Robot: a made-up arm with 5 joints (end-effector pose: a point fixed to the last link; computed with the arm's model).
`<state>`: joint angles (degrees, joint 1 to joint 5).
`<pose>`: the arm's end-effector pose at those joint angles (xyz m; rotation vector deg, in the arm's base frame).
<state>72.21 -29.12 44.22 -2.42 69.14</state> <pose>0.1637 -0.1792 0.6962 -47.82 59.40 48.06</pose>
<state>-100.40 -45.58 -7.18 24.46 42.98</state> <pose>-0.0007 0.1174 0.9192 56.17 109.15 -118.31</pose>
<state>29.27 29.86 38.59 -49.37 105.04</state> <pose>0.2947 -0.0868 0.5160 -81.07 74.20 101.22</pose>
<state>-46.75 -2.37 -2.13 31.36 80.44</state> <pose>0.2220 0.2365 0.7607 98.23 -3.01 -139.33</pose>
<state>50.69 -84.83 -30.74 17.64 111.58</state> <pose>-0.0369 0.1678 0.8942 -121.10 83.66 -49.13</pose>
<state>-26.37 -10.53 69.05 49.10 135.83</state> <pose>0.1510 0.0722 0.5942 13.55 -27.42 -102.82</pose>
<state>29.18 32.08 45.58 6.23 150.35</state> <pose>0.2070 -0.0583 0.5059 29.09 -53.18 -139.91</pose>
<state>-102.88 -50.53 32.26 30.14 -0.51</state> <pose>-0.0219 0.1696 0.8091 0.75 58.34 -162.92</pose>
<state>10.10 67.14 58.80 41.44 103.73</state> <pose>0.0846 0.0378 0.5327 -82.44 -22.18 -129.50</pose>
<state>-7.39 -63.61 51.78 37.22 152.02</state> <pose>0.1948 0.0393 0.7365 98.76 -65.17 -82.53</pose>
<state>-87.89 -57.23 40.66 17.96 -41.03</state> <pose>0.0282 0.1817 0.8179 42.57 -60.45 136.53</pose>
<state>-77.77 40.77 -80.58 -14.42 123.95</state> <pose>0.1233 0.3532 0.8952 -158.64 -50.87 38.84</pose>
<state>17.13 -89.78 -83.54 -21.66 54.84</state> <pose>-0.2733 0.1680 0.6793 106.36 58.67 112.51</pose>
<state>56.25 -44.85 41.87 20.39 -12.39</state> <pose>0.2072 -0.1098 0.7691 -30.00 -14.17 21.06</pose>
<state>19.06 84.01 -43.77 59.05 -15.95</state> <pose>0.3832 -0.0394 0.4822 39.28 31.99 50.69</pose>
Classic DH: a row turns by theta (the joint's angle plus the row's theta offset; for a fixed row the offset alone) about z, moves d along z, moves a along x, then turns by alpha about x. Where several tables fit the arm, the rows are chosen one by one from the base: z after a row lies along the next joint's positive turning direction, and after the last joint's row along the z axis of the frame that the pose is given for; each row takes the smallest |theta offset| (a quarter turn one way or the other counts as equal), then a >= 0, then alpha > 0; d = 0 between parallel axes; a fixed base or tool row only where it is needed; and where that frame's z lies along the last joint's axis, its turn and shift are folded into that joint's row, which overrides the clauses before.
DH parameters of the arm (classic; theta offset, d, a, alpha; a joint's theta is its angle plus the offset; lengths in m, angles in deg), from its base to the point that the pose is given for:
base (fixed): 19.54 0 0.0658 180
joint 1: 19.54 -0.64 0.033 90
joint 2: -80.94 0 0.1397 0
joint 3: 71.34 0 0.1978 0
joint 4: -80.39 0.022 -0.022 90
joint 5: -79.63 -0.0626 -0.0258 -39.63
tool (fixed): 169.09 0.0138 0 0

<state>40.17 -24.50 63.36 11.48 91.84</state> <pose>0.2034 -0.0644 0.6066 -36.53 62.31 112.63</pose>
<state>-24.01 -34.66 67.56 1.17 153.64</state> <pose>0.2232 0.0934 0.6275 94.02 -45.86 -74.39</pose>
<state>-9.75 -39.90 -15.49 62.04 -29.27</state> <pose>0.1493 0.0812 0.9279 -11.48 -48.85 74.39</pose>
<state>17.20 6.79 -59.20 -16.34 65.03</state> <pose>0.2874 -0.0090 0.9813 -132.39 -0.80 17.80</pose>
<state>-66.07 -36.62 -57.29 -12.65 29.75</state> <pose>-0.0065 -0.0155 1.0151 -64.51 -140.18 20.86</pose>
